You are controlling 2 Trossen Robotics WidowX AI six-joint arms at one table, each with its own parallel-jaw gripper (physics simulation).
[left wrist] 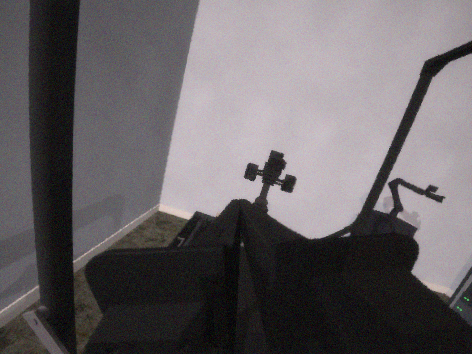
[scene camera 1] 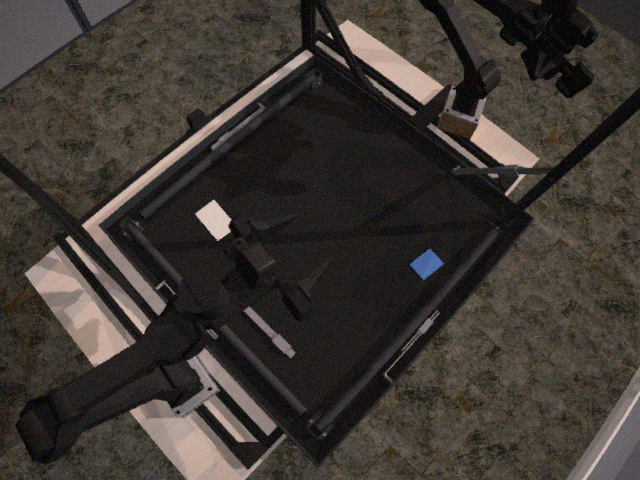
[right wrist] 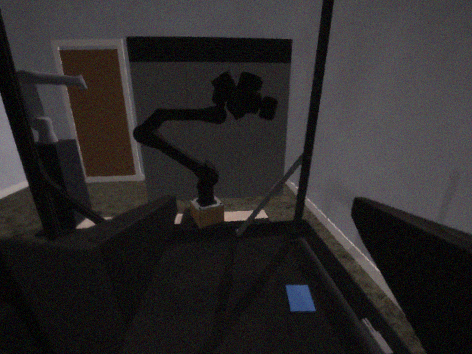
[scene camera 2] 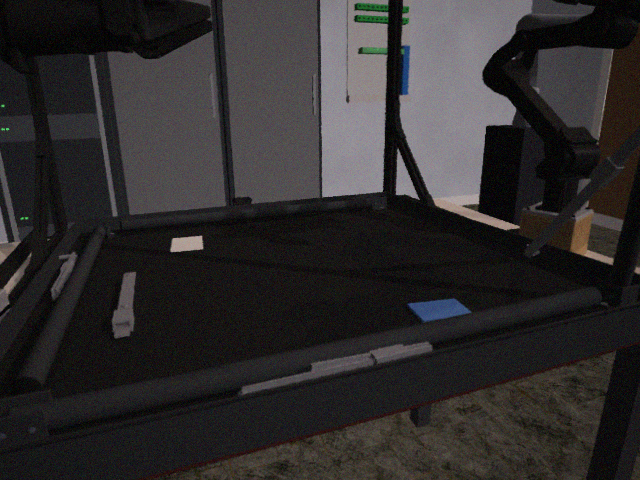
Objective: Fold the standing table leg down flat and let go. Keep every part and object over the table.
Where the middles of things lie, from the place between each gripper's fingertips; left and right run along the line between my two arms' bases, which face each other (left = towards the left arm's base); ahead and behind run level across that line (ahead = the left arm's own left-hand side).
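Scene:
White card (scene camera 1: 212, 215), from my right hand: 36 cm below, 31 cm behind, 4 cm to the right. My right gripper: far above the blue card (scene camera 2: 427, 311), a fair way to the right of it, a fair way short of it.
White card, from my left hand: 42 cm below, 40 cm behind, 50 cm to the right. My left gripper: far above the blue card, a fair way to the left of it, a little short of it.

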